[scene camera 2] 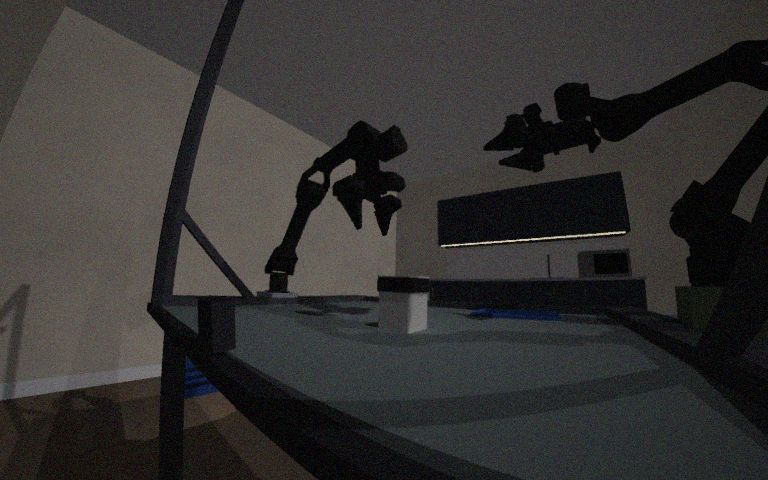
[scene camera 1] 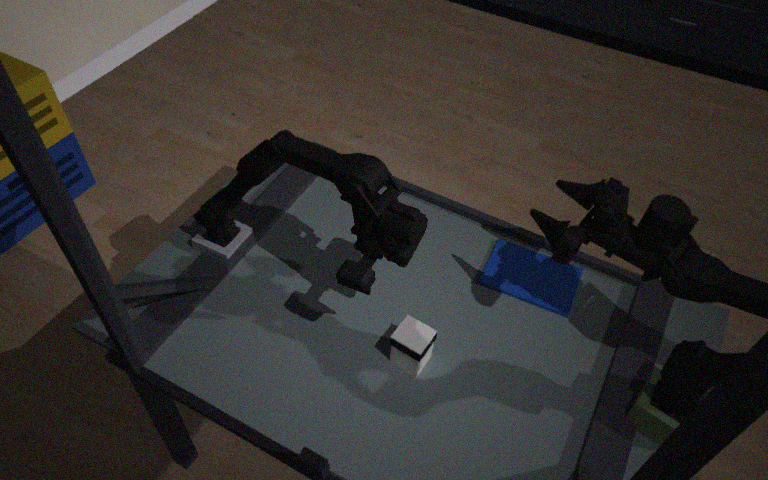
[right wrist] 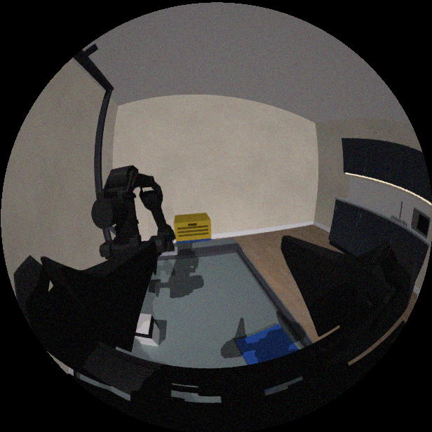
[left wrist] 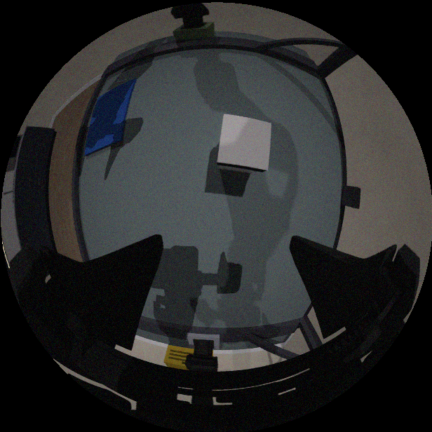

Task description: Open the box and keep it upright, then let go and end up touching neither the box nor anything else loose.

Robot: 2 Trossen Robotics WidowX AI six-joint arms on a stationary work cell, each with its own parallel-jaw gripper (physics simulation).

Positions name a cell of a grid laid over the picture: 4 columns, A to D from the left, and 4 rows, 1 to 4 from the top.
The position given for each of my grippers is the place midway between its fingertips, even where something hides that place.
My left gripper shows in scene camera 2 (B2), in scene camera 1 (B3), in the right wrist view (B3) and in the left wrist view (C3). My right gripper shows in scene camera 2 (C2), in scene camera 1 (C2) and in the right wrist view (C3); in the left wrist view it is out of frame. A flat blue panel shows in scene camera 2 (C3), in scene camera 1 (C3), in the right wrist view (C4) and in the left wrist view (A2).
